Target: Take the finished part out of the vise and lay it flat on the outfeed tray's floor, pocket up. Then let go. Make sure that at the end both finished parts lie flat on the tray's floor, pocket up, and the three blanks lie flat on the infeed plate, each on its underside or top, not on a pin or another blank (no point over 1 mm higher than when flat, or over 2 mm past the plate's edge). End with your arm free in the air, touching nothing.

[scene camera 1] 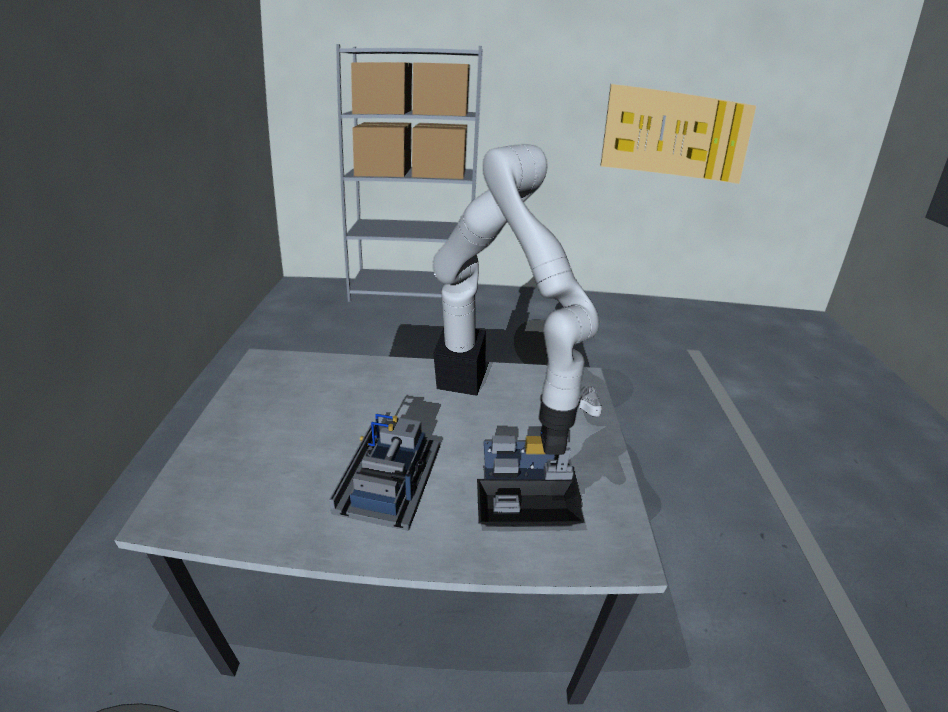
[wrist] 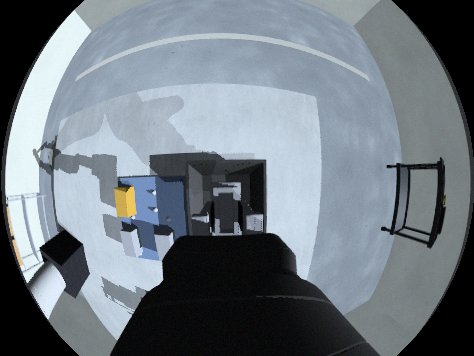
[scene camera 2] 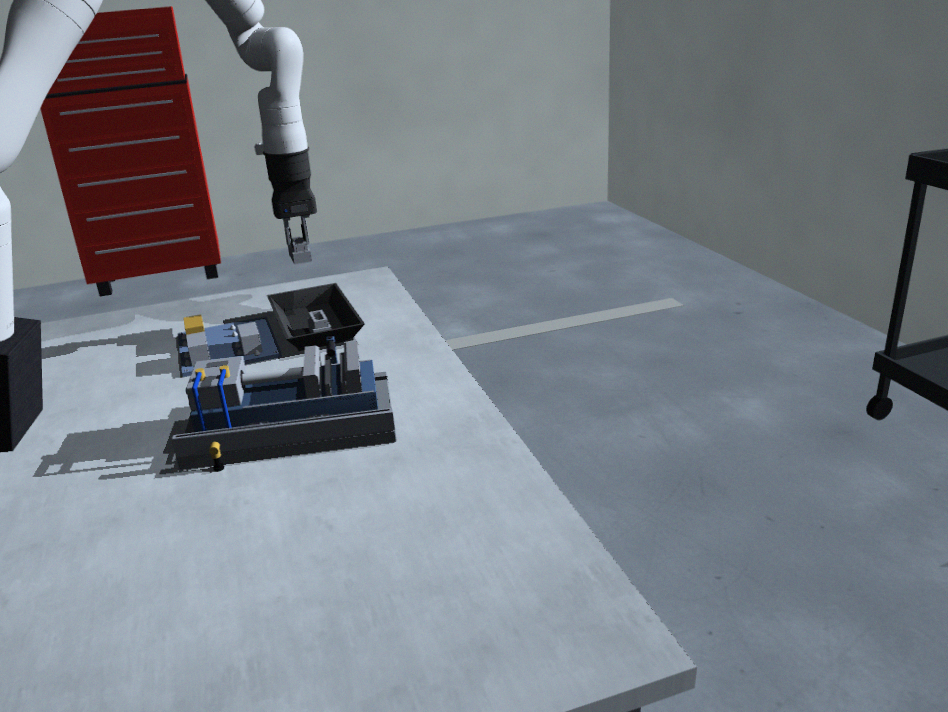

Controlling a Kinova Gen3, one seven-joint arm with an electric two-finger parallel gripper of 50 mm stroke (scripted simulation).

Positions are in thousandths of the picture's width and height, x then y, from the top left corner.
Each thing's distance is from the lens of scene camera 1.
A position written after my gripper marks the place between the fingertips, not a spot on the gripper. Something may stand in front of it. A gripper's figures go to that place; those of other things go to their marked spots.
my gripper (scene camera 1: 590, 654): 1.15 m
vise (scene camera 1: 386, 703): 1.19 m
